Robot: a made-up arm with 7 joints. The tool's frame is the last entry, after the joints.
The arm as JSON. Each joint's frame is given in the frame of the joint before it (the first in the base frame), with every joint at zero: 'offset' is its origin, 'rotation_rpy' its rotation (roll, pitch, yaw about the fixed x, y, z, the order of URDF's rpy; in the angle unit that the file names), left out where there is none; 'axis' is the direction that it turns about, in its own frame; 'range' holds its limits. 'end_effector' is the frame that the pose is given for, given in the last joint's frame.
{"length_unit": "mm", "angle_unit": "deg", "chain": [
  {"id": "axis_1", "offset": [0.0, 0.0, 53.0], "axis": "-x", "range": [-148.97, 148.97]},
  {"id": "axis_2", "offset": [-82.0, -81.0, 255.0], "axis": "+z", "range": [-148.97, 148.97]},
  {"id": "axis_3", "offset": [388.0, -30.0, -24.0], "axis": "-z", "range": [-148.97, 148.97]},
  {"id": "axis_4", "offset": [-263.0, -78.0, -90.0], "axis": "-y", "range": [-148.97, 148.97]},
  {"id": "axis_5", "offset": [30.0, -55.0, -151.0], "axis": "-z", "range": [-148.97, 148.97]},
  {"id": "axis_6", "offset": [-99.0, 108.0, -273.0], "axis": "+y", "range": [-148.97, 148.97]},
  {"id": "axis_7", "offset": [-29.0, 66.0, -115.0], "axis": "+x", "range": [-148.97, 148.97]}
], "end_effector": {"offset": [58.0, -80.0, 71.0]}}
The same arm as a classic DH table. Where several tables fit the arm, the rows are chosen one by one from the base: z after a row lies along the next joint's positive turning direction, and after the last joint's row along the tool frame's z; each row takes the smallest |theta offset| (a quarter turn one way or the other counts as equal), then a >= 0, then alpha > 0; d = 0 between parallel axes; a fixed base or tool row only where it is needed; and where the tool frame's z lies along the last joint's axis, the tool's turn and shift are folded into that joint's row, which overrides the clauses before.
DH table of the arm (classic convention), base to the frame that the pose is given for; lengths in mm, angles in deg. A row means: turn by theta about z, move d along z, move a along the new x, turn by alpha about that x. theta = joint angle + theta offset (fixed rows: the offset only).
base (fixed): d 53.0  theta_offset -90.00  a 0.0  alpha 90.00
axis_1: d 82.0  theta_offset 0.00  a 81.0  alpha -90.00
axis_2: d 0.0  theta_offset 85.58  a 389.2  alpha 180.00
axis_3: d -141.0  theta_offset -4.42  a -263.0  alpha -90.00
axis_4: d 133.0  theta_offset 0.00  a 30.0  alpha 90.00
axis_5: d 424.0  theta_offset 0.00  a -99.0  alpha 90.00
axis_6: d 174.0  theta_offset 90.00  a 115.0  alpha 90.00
axis_7: d 29.0  theta_offset -90.00  a 80.0  alpha 90.00
tool (fixed): d 71.0  theta_offset 90.00  a 0.0  alpha 0.00
Joint limits (deg, base to tool): -148.97..148.97 -148.97..148.97 -148.97..148.97 -148.97..148.97 -148.97..148.97 -148.97..148.97 -148.97..148.97

